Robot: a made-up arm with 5 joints.
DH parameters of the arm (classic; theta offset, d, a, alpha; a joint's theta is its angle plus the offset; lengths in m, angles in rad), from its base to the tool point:
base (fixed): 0 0 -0.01 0
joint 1: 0 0.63 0 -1.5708
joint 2: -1.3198 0 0.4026 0
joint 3: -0.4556 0 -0.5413 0
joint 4: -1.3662 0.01 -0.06 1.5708
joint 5: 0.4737 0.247 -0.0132 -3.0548
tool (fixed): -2.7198 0.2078 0 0
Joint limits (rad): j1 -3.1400..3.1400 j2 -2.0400..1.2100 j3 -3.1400..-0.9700 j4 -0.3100..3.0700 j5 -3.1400..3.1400
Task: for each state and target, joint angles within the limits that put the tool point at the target. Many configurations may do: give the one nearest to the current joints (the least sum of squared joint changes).
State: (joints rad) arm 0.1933 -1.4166 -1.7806 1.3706 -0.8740
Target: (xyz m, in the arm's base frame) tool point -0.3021 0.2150 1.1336
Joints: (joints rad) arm -0.5458 -2.0192 -0.9700 1.8272 -0.9672
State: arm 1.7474 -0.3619 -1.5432 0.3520 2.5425
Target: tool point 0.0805 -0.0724 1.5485
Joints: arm 2.3794 -0.8673 -1.8341 0.3168 2.4838
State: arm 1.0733 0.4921 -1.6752 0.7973 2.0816
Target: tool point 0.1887 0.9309 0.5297
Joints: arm 1.3734 0.9969 -1.9804 0.7654 2.0070
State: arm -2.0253 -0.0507 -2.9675 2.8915 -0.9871
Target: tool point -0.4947 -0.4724 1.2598
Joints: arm -2.4165 0.5088 -2.7146 2.6928 -0.9542
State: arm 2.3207 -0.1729 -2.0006 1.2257 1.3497
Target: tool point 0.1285 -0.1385 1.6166
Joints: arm 2.3193 -0.6867 -2.3328 1.1799 1.3460
